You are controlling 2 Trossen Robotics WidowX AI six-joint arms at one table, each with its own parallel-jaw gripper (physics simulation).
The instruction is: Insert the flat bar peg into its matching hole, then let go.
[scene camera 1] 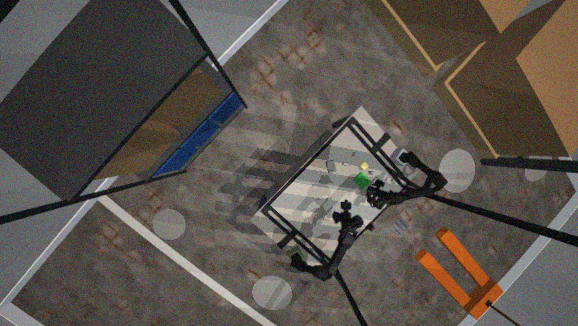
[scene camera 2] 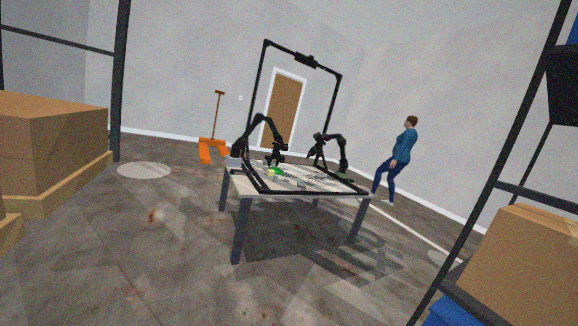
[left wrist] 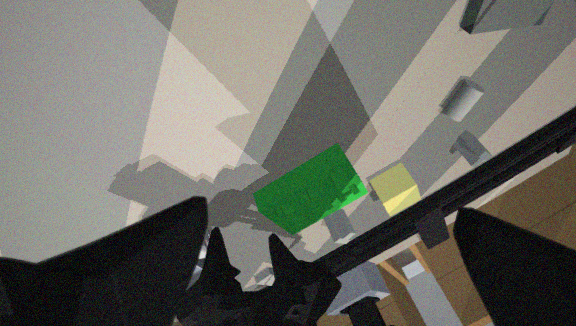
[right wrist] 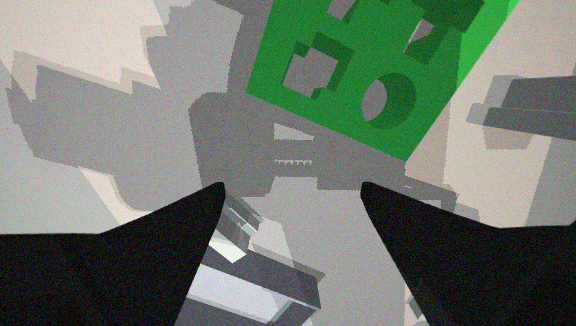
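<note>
A green block [scene camera 1: 361,180] [scene camera 2: 277,171] [left wrist: 310,189] [right wrist: 351,74] with several shaped holes lies on the table [scene camera 1: 365,118] [scene camera 2: 246,191]. In the right wrist view a square hole [right wrist: 312,69] and a round hole [right wrist: 388,100] show grey table through them. I cannot pick out the flat bar peg for certain. My right gripper [scene camera 1: 372,191] [scene camera 2: 274,160] [left wrist: 244,232] [right wrist: 294,188] is open and empty, just beside the block. My left gripper [scene camera 1: 346,204] [scene camera 2: 313,153] is open and empty, farther off over the table.
A yellow cube [scene camera 1: 364,165] [scene camera 2: 270,173] [left wrist: 395,189] sits next to the block. Small grey pegs [scene camera 1: 330,165] [left wrist: 338,226] lie on the table. A black frame [scene camera 1: 307,168] [scene camera 2: 255,181] borders it. A person [scene camera 2: 401,152] and an orange pallet jack [scene camera 2: 211,147] stand nearby.
</note>
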